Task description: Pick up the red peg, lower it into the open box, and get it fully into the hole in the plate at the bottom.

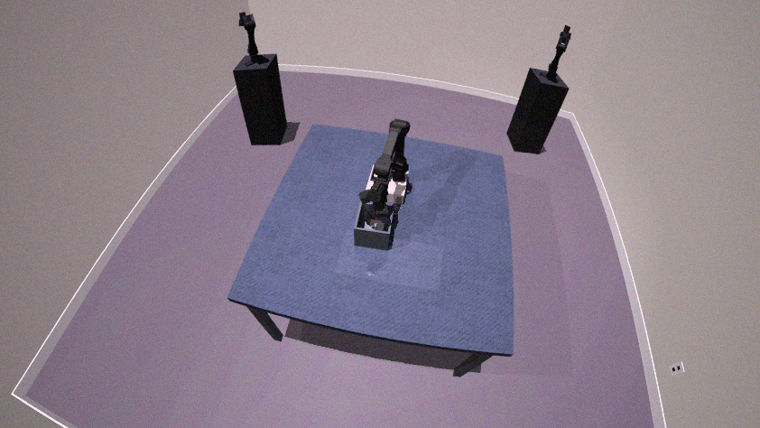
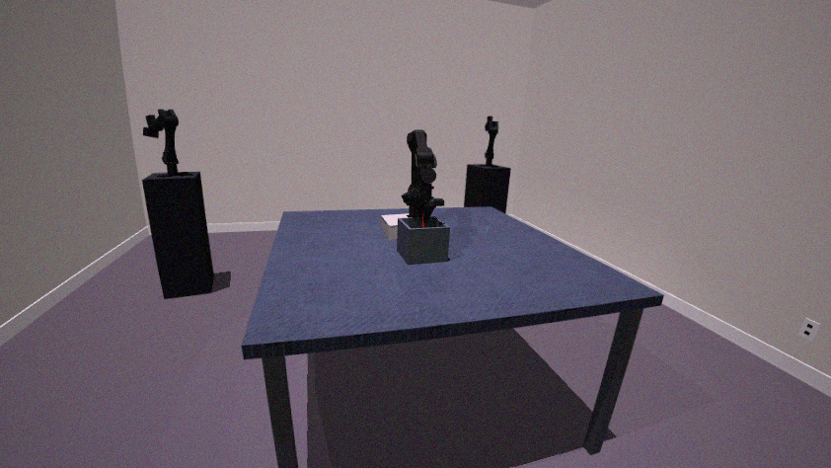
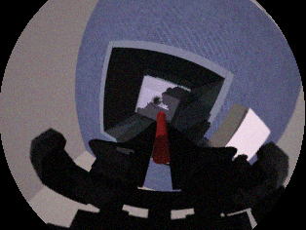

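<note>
Now: the small red peg 1 cm above my gripper tip. Also, from my gripper tip: pale plate 8 cm below, 2 cm to the right, 2 cm ahead.
</note>
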